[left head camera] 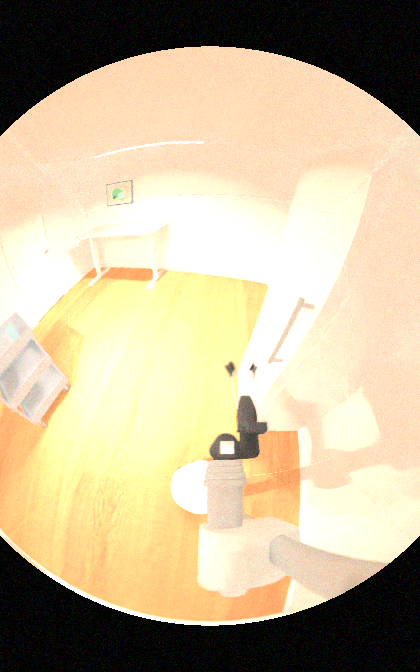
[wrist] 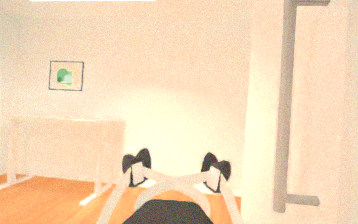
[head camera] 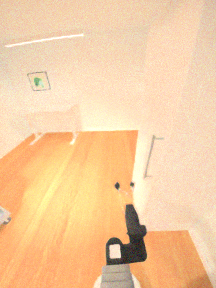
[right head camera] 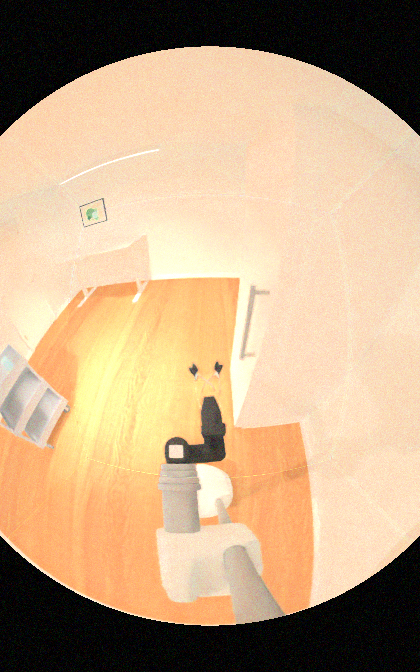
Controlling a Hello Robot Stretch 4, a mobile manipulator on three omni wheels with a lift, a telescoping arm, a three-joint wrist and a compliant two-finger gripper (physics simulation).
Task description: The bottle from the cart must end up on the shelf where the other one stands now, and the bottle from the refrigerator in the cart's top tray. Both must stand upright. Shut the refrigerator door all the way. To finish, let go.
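Frame: origin at the robot's base, x ahead, y left, z up, level; millimetres.
Where they show: gripper, fingertip midpoint: [wrist: 176, 162] [head camera: 124, 181].
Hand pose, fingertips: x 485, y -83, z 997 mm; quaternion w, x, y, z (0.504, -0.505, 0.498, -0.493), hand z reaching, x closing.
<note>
After its pixels a point has its place.
My gripper [head camera: 125, 185] {z 997, x 485, y -83 mm} [left head camera: 242, 369] [right head camera: 206, 370] [wrist: 176, 162] {z 997, x 485, y -83 mm} is open and empty, its two dark fingertips apart. It hangs in front of and left of the pale refrigerator [head camera: 175, 195] {z 772, x 489, y -478 mm} [right head camera: 295, 350]. The grey vertical bar handle [head camera: 149, 157] {z 1116, x 548, y -237 mm} [left head camera: 287, 330] [right head camera: 248, 322] [wrist: 285, 110] {z 1070, x 546, y -236 mm} is on the refrigerator door, to the right of the fingers and not touched. No open gap shows at the door. The cart [left head camera: 35, 380] [right head camera: 32, 405] is cut off at the left edge. A pale green shape [left head camera: 12, 332] [right head camera: 7, 362] shows at its top tray, too faint to identify. The refrigerator's bottle and shelf are hidden.
A white table [left head camera: 122, 230] [right head camera: 110, 267] stands at the far wall, under a framed picture [head camera: 39, 81] {z 1528, x 3355, y 1729 mm} [left head camera: 119, 193] [right head camera: 93, 213] [wrist: 66, 76] {z 1515, x 3355, y 1729 mm}. Wood floor [head camera: 65, 200] {z -27, x 948, y 696 mm} lies between the cart and the refrigerator. A wall runs along the right side.
</note>
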